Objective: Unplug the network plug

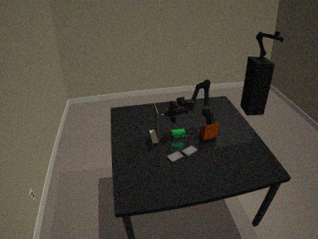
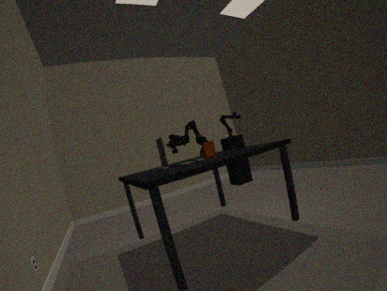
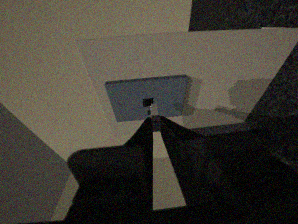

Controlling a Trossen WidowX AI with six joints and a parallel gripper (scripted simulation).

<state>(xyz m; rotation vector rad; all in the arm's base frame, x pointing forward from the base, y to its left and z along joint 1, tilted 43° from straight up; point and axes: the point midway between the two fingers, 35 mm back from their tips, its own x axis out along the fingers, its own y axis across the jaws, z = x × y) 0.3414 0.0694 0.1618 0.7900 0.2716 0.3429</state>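
Right now the green marked square is 130 mm behind my gripper tip, 10 mm to the right of it and 210 mm below it. Round my gripper tip: upright panel: 70 mm ahead, 20 mm to the left, 80 mm below.
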